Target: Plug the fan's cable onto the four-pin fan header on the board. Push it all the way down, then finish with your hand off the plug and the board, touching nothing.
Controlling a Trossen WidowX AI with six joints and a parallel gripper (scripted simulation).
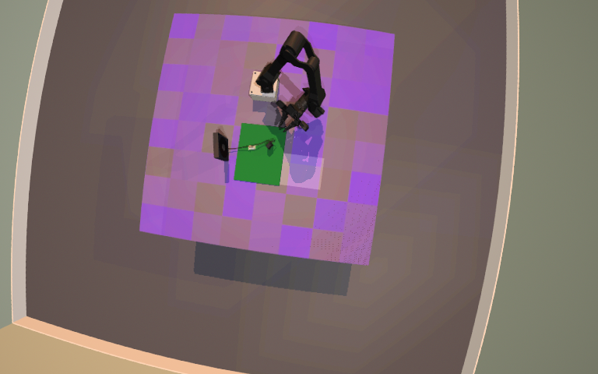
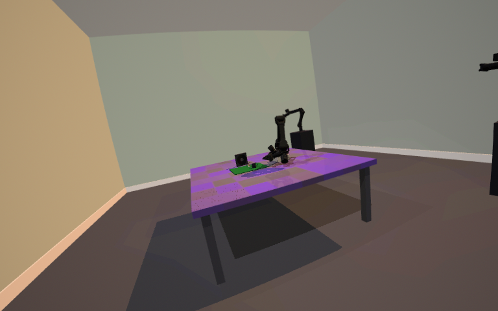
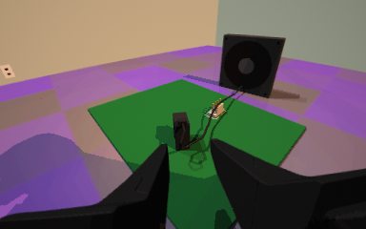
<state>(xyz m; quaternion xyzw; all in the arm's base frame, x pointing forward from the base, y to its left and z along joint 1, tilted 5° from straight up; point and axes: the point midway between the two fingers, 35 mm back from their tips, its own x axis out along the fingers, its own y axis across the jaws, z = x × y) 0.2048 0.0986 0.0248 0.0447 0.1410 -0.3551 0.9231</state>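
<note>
My gripper tip is now 70 mm short of the dark fan plug, 60 mm to the left of it and 60 mm above it. The rest, counted from my gripper tip: fan (290 mm to the right, 80 mm ahead, 20 mm below); green board (120 mm to the right, 100 mm ahead, 90 mm below); fan header (160 mm to the right, 80 mm below, 70 mm ahead).
</note>
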